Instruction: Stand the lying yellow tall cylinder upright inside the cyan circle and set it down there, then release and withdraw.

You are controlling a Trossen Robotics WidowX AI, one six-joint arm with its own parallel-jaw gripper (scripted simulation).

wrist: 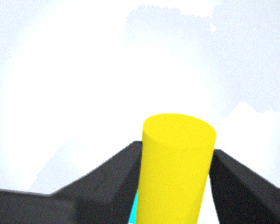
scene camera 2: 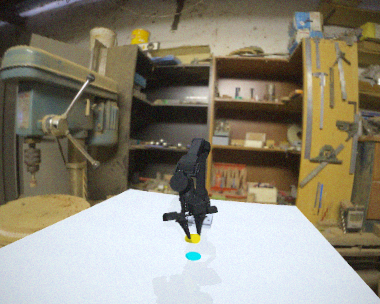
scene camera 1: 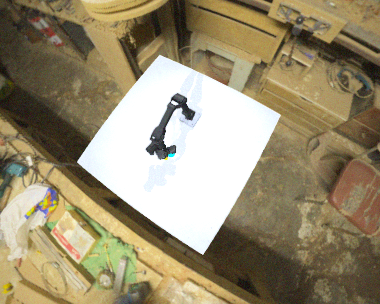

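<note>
Gripper state: my gripper carries a yellow tall cylinder. The wrist view shows the gripper as well.
</note>
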